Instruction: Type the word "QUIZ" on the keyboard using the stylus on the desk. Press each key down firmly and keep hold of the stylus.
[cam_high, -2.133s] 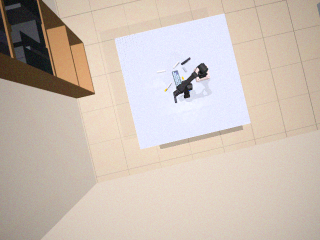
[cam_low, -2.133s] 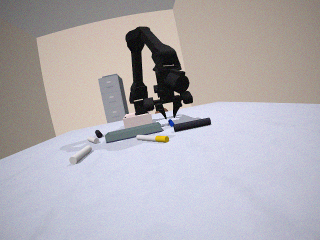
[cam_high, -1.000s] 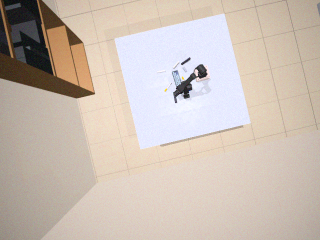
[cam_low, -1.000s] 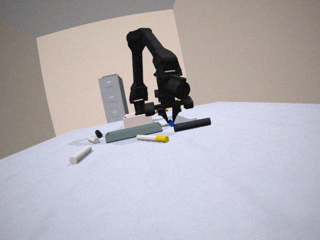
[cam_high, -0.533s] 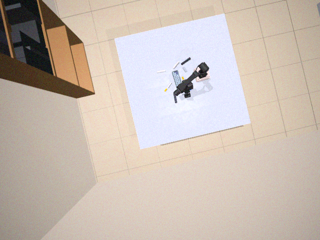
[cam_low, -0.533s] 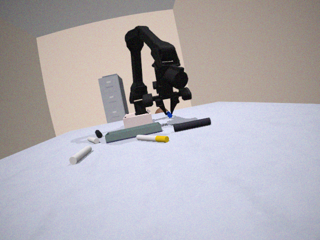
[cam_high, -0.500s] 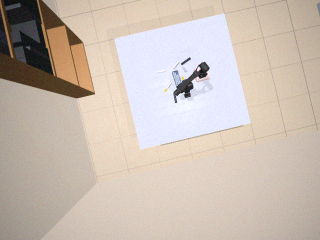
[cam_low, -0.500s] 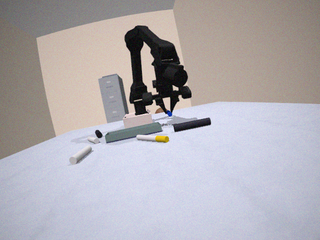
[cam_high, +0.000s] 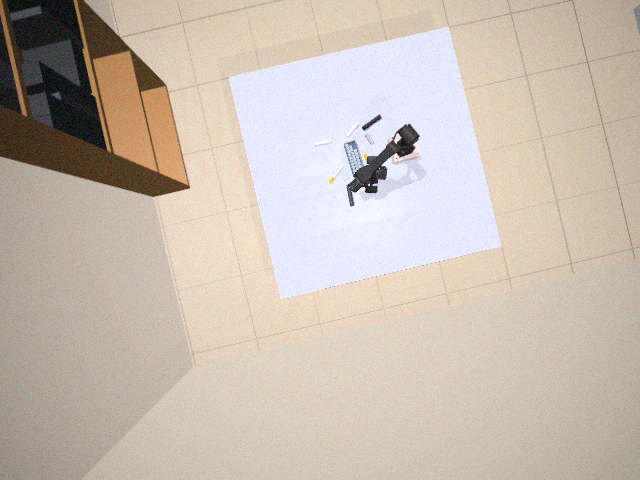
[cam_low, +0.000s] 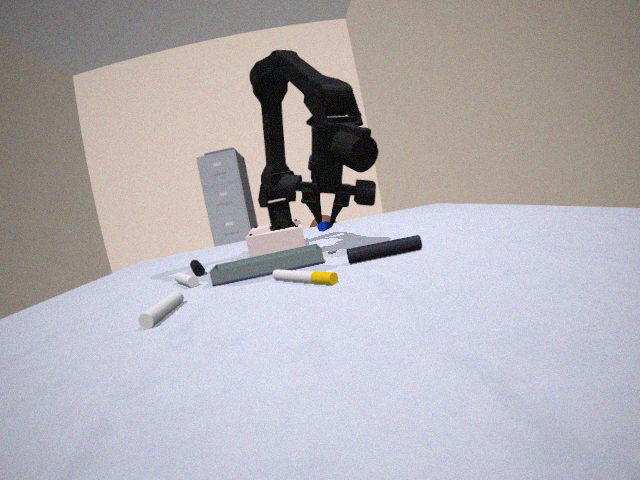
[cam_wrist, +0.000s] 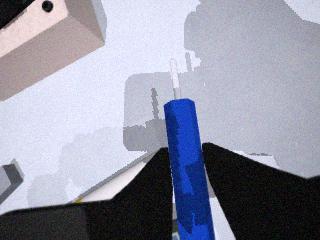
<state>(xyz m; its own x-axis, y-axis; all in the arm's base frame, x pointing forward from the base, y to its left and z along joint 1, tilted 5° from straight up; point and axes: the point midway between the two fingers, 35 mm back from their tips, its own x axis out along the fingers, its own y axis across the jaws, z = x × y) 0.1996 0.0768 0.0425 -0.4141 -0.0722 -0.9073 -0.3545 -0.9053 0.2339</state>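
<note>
Right now the blue stylus is 10 mm to the left of my gripper tip and 10 mm behind it. From my gripper tip the other things lie so: grey stylus tip (40 mm behind, 20 mm to the left).
</note>
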